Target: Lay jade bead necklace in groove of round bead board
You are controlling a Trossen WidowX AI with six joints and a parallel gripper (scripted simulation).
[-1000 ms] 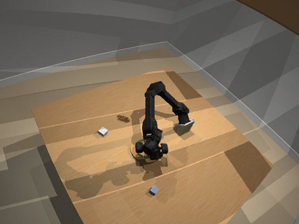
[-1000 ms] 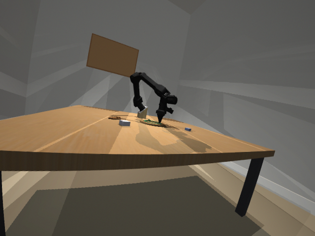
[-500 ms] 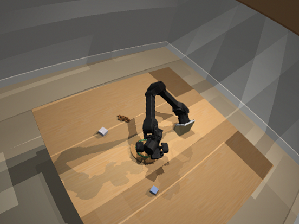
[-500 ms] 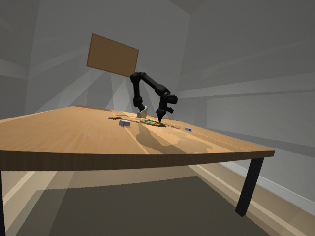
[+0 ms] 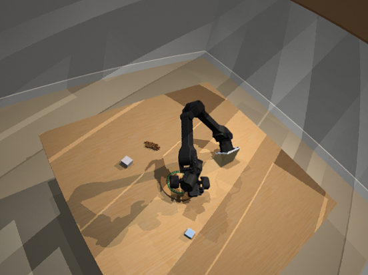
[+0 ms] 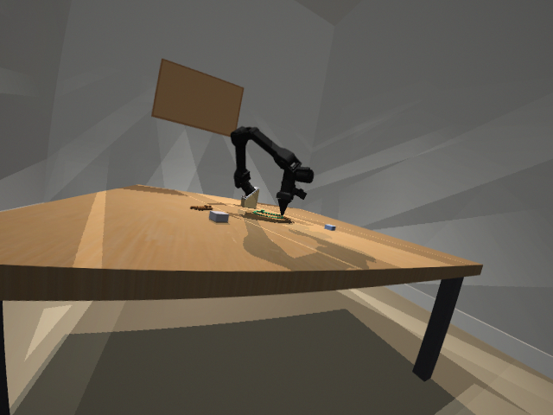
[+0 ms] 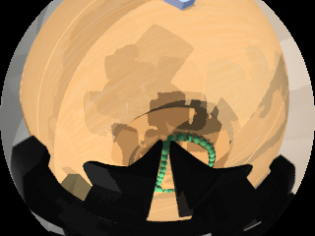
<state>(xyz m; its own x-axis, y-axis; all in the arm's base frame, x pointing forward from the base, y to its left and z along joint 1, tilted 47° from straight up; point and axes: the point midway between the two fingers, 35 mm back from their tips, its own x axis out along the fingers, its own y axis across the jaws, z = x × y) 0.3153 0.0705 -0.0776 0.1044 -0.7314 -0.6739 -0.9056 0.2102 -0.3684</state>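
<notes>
Now: the round wooden bead board 6 cm to the right of my gripper tip and 1 cm below it. Also, from my gripper tip: blue block 20 cm to the left, 9 cm ahead, 1 cm below; pale grey block 28 cm to the right, 20 cm ahead, 1 cm below.
</notes>
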